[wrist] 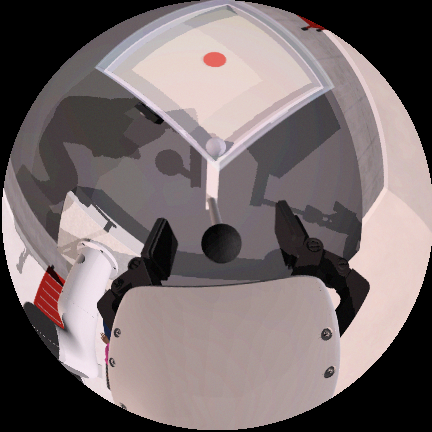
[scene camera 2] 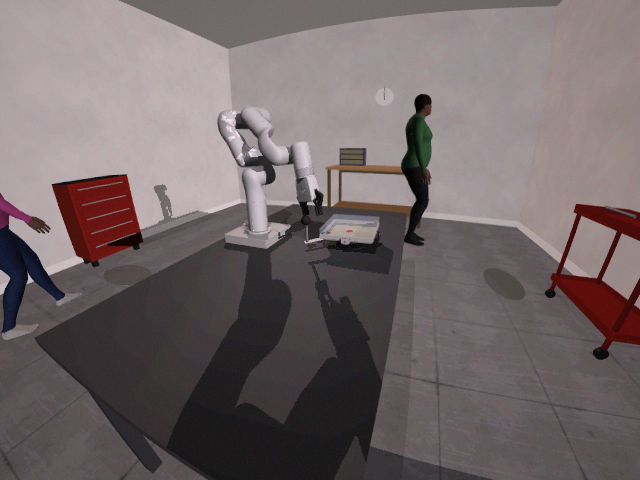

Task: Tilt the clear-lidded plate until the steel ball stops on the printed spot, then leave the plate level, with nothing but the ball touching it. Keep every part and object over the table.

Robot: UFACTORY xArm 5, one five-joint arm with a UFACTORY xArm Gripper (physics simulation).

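The clear-lidded plate [scene camera 2: 336, 236] [wrist: 185, 95] has a pale floor and a red printed spot [scene camera 2: 349, 231] [wrist: 214, 59]. The steel ball [wrist: 216, 146] lies in the plate's corner nearest the handle, well away from the spot. I cannot tell whether the plate is exactly level. A pale arm [scene camera 2: 313, 241] [wrist: 213, 182] runs out from that corner to an upright rod [scene camera 2: 307, 233] [wrist: 214, 212] topped by a black knob [scene camera 2: 306, 220] [wrist: 221, 243]. My gripper [scene camera 2: 312, 209] [wrist: 221, 223] is open and empty, its fingers wide apart on either side of the knob in the wrist view.
The plate stands over the dark table [scene camera 2: 289, 361] near its right edge. The robot's white base [scene camera 2: 242, 239] is left of it. A person in green [scene camera 2: 419, 144] stands beyond the right edge, and a wooden bench [scene camera 2: 369, 168] is behind. A red cart [scene camera 2: 566, 245] stands at the right.
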